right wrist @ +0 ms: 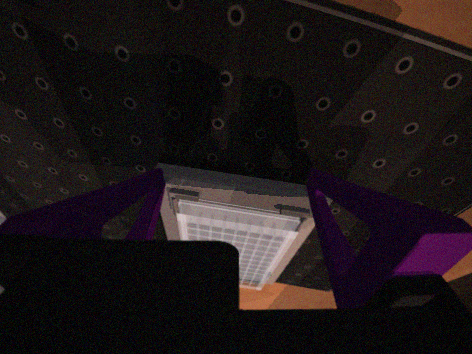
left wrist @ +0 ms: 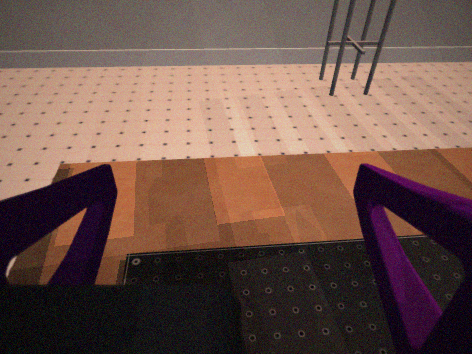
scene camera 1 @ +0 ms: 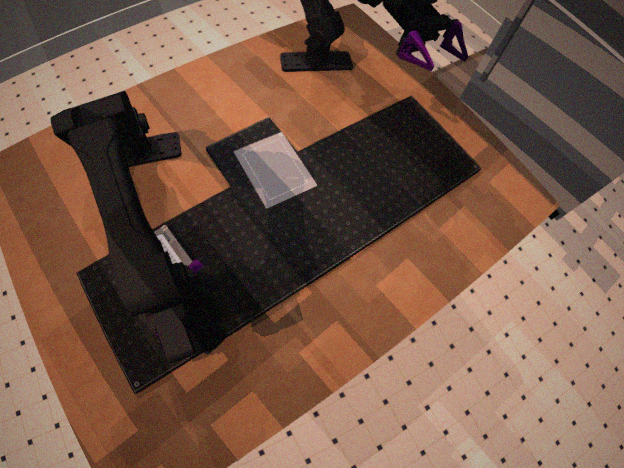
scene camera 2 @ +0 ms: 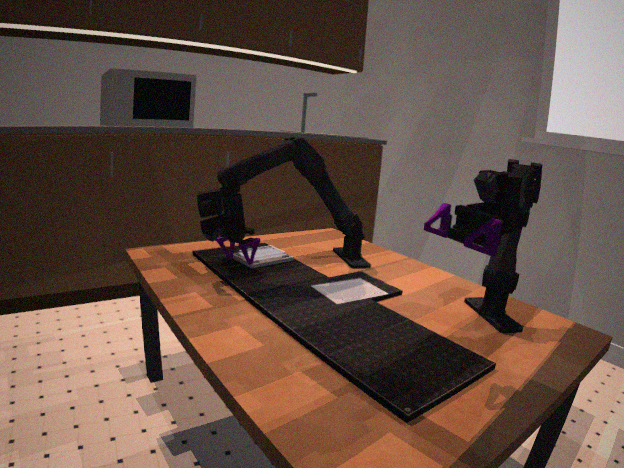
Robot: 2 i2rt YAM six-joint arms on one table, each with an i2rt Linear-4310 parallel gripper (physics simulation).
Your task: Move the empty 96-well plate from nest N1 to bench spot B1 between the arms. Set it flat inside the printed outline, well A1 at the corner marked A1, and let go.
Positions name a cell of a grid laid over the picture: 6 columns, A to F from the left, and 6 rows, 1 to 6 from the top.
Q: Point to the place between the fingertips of my left gripper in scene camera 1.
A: At E1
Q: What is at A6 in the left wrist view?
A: My left gripper.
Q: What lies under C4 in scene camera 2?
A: My right gripper.
